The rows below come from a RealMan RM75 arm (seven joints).
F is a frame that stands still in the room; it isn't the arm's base.
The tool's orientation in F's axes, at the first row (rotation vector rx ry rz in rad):
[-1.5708, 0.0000, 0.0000]
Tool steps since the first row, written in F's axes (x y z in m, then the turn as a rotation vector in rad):
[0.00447, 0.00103, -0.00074, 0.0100, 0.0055, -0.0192]
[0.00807, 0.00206, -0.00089, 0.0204, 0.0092, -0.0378]
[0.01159, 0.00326, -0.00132, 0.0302, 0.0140, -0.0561]
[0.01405, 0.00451, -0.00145, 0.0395, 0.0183, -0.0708]
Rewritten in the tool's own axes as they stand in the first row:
[0.00447, 0.00074, 0.00103, 0.0100, 0.0192, 0.0055]
[0.00807, 0.00089, 0.00206, 0.0204, 0.0378, 0.0092]
[0.01159, 0.00132, 0.00326, 0.0302, 0.0561, 0.0140]
[0.01405, 0.00145, 0.00451, 0.0395, 0.0708, 0.0183]

